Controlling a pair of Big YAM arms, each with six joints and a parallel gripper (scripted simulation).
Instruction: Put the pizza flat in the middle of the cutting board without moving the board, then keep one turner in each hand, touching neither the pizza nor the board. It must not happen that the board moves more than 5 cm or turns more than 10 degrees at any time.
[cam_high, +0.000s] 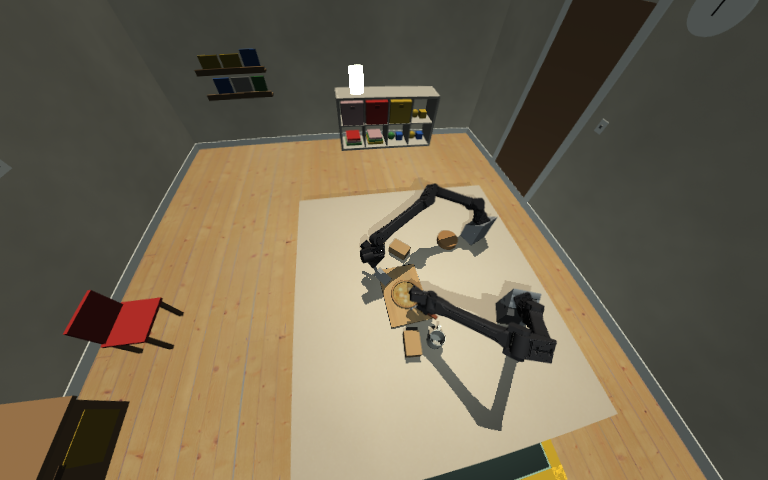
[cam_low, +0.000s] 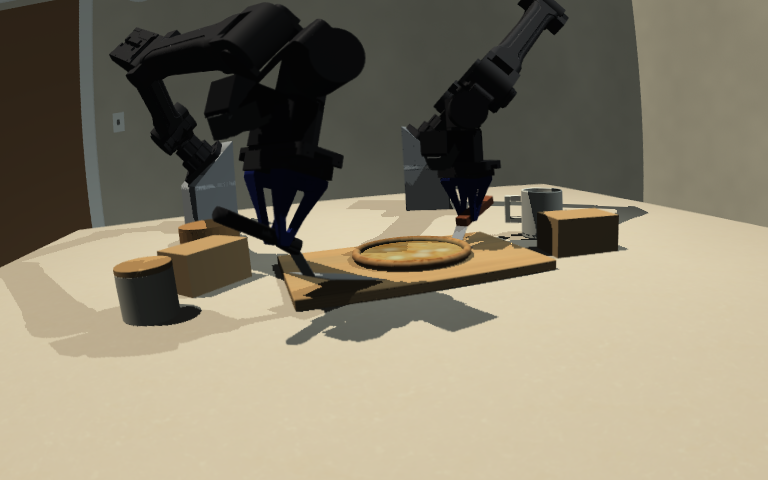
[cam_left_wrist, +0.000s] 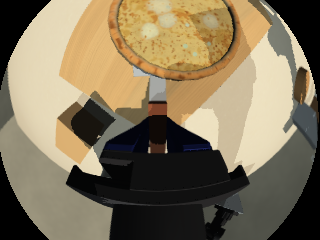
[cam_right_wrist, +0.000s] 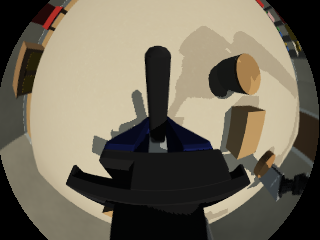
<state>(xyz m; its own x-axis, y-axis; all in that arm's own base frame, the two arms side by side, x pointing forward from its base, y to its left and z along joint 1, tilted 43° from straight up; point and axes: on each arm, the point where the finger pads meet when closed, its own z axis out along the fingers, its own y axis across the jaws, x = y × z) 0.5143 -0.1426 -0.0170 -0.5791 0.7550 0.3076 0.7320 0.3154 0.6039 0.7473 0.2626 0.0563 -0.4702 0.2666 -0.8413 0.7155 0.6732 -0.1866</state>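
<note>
My left gripper is now 20 mm short of the brown-handled turner, 30 mm to the left of it and 20 mm above it. Round my left hand: pizza: 70 mm ahead, 120 mm to the right, 30 mm below; cutting board: 80 mm ahead, 130 mm to the right, 50 mm below; black-handled turner: 250 mm ahead, 300 mm to the right, 30 mm above.
Right now my right hand is 1 cm to the right of the black-handled turner, 1 cm past it and 1 cm above it. From my right hand the other things lie so: pizza 19 cm to the left, 18 cm behind, 7 cm below; then cutting board 18 cm to the left, 17 cm behind, 9 cm below; then lidded canister 18 cm to the right, 7 cm behind, 6 cm below.
</note>
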